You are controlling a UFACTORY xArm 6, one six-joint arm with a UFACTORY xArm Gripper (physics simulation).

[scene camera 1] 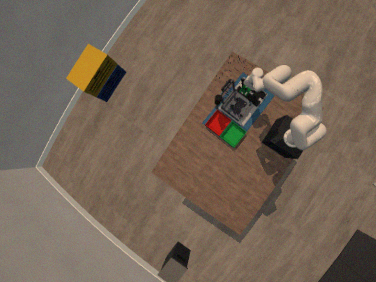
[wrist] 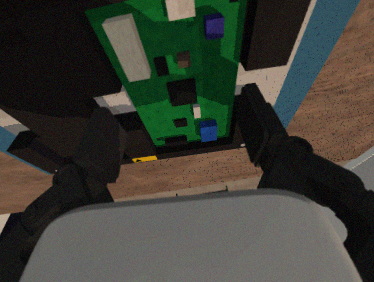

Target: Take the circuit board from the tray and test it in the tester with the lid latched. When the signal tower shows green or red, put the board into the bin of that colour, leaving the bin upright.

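Places are measured from the arm's base along level axes (x back, y right, z up), in millimetres.
Where they show: gripper, between the fingertips: (scene camera 1: 247,88) (wrist: 176,111).
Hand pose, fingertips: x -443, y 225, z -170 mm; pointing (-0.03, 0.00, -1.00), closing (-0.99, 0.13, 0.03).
Observation:
Each offset is from my fingertips to the top centre of the thing. "spot": to the spot under its first point. Level surfaces: height alone.
The green circuit board {dx -7, dy -4, dz -1 mm} (scene camera 1: 244,89) (wrist: 212,75) lies in the dark tray {spot: dx -60, dy -30, dz +0 mm} (wrist: 274,35), with its chips and connectors showing. My gripper (wrist: 176,111) is open and empty, with one finger on each side of the board's near end. In the scene view the wrist hangs over the board and hides part of it. The tester {spot: dx +10, dy -184, dz +40 mm} (scene camera 1: 238,106) stands beside the tray, and its frame-like lid {dx -115, dy -160, dz +198 mm} (scene camera 1: 228,88) appears raised. A red bin {dx -64, dy -369, dz +18 mm} (scene camera 1: 218,123) and a green bin {dx +85, dy -390, dz +18 mm} (scene camera 1: 233,135) stand upright side by side. No lit signal colour can be made out.
A small dark round object {spot: dx -128, dy -275, dz +228 mm} (scene camera 1: 218,100) stands at the tester's left. The tester and tray are on a blue base (scene camera 1: 266,102) (wrist: 312,55) on the wooden table {dz -29 mm} (scene camera 1: 210,172). The arm's black pedestal (scene camera 1: 280,137) is at the table's right side.

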